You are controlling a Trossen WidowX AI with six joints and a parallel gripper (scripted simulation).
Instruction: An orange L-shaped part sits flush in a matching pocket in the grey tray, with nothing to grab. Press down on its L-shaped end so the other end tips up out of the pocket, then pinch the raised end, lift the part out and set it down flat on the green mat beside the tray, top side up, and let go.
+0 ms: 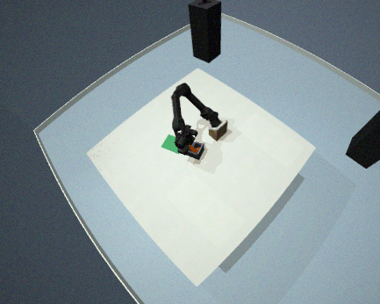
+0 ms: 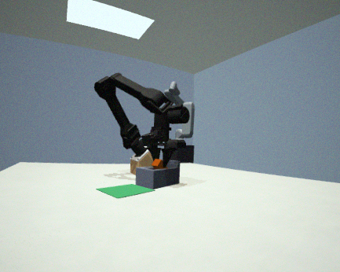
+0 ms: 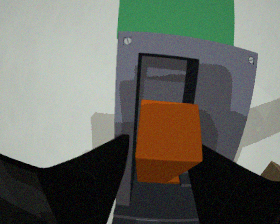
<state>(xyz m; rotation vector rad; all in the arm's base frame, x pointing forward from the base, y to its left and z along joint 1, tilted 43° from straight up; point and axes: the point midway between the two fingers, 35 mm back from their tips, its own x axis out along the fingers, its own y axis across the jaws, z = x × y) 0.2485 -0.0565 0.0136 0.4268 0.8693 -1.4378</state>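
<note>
Right now my gripper tip is 2 cm short of the green mat, 14 cm to the left of it and 8 cm above it. The rest, counted from my gripper tip: orange L-shaped part: 3 cm behind, 3 cm to the left, 3 cm below.
</note>
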